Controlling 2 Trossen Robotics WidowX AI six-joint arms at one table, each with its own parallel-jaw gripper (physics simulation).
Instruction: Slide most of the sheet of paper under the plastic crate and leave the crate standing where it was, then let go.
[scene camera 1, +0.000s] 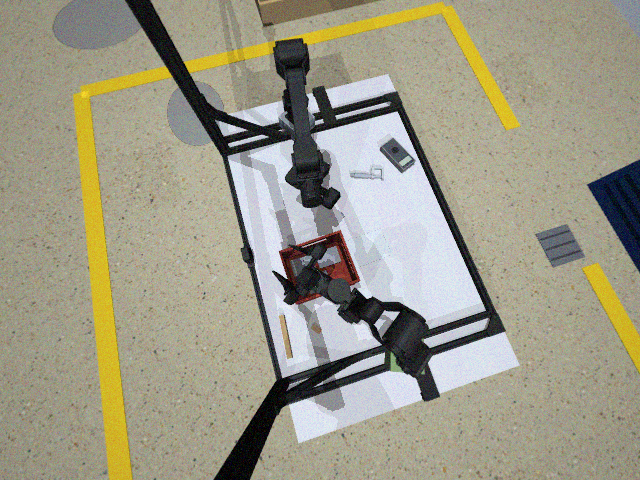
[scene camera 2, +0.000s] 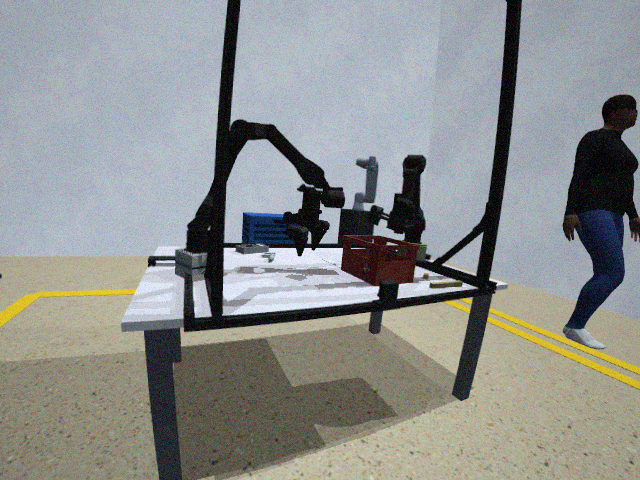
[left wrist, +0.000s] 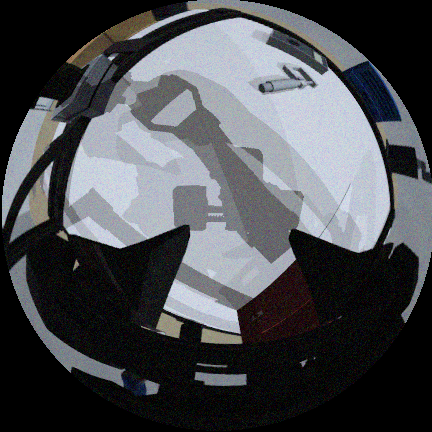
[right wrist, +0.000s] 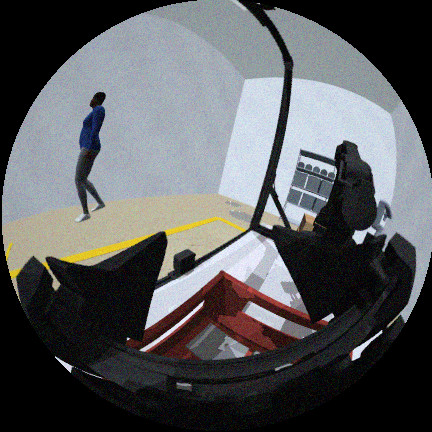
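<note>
A red crate (scene camera 1: 349, 258) (scene camera 2: 379, 260) (left wrist: 277, 310) (right wrist: 220, 295) stands upright. The white sheet of paper (scene camera 1: 368, 249) (left wrist: 320, 202) is hard to tell from the white table; thin lines that look like its edges show beside the crate's upper right side in scene camera 1. Whether any of it lies under the crate I cannot tell. My left gripper (scene camera 2: 308, 251) (left wrist: 241, 232) is open and empty, pointing down above the table to the left of the crate in scene camera 2. My right gripper (scene camera 1: 282, 258) (right wrist: 220, 233) is open and empty, held over the crate.
A grey caliper (scene camera 1: 366, 174) (left wrist: 280, 85) and a dark meter (scene camera 1: 397, 153) (left wrist: 298, 50) lie at the upper right in scene camera 1. A wooden strip (scene camera 1: 285, 336) (scene camera 2: 445, 284) and a small brown block (scene camera 1: 315, 328) lie below the crate. Black frame bars (scene camera 1: 449, 217) edge the table.
</note>
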